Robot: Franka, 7 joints.
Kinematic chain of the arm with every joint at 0, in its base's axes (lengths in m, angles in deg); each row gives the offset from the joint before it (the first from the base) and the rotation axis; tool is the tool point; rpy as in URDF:
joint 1: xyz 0 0 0.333 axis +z
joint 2: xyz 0 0 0 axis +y
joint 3: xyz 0 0 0.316 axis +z
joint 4: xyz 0.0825 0 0 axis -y
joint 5: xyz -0.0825 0 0.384 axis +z
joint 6: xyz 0 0 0 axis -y
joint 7: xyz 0.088 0 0 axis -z
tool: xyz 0 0 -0.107 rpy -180 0 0
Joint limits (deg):
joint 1: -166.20..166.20
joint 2: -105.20..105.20
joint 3: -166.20..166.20
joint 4: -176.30..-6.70
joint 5: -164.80..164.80
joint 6: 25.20..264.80
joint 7: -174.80..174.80
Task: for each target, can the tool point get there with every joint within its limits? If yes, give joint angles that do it. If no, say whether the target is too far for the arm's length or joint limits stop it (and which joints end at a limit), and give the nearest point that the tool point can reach.
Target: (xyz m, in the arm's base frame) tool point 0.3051 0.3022 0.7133
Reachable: yes | joints -48.60 -76.64 53.20 -120.05 118.81 157.24 -48.86
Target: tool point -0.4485 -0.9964 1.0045
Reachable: no: too far | nearest point -0.3000 -0.6665 0.7822 | short by 0.425 m
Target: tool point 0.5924 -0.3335 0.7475
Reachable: yes | joints -16.23 36.13 -7.53 -38.45 92.37 196.97 35.58
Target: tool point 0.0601 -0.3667 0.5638
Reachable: yes | joints -137.34 -51.98 30.76 -145.79 -84.29 193.05 67.03
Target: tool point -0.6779 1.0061 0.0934
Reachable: no: too far | nearest point -0.4703 0.6980 0.1668 | short by 0.379 m
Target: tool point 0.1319 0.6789 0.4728
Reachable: yes | joints -68.33 -40.40 125.83 -94.40 -29.87 218.71 41.79
